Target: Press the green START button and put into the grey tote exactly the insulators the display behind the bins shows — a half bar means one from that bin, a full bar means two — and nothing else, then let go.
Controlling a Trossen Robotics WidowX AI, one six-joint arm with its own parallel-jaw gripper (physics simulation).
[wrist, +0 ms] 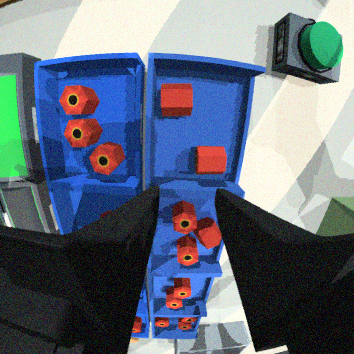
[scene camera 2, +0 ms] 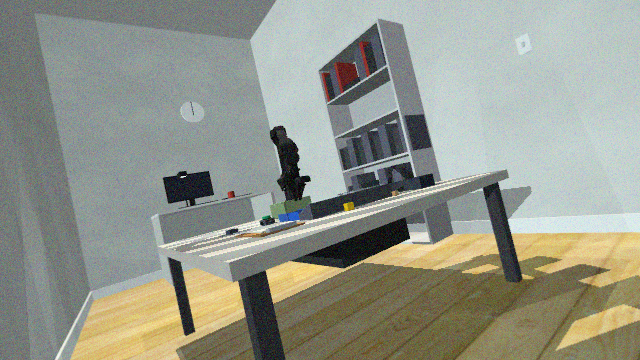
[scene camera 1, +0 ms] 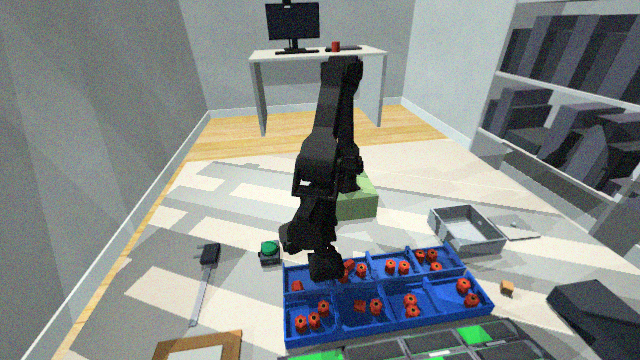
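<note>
My gripper is open and empty above the back row of the blue bins, near the divider between its two leftmost bins. Red insulators lie in the bins: two on their sides in the back left bin, three in the bin beside it, three in the front left bin. The green START button stands left of the bins. The grey tote stands behind them at right; no insulator shows inside. The display has green areas and is cut off.
A green block is at the arm's base. An orange cube and a dark box lie at right. A dark-headed tool and a wooden frame lie at left. A yellow cube shows in scene camera 2.
</note>
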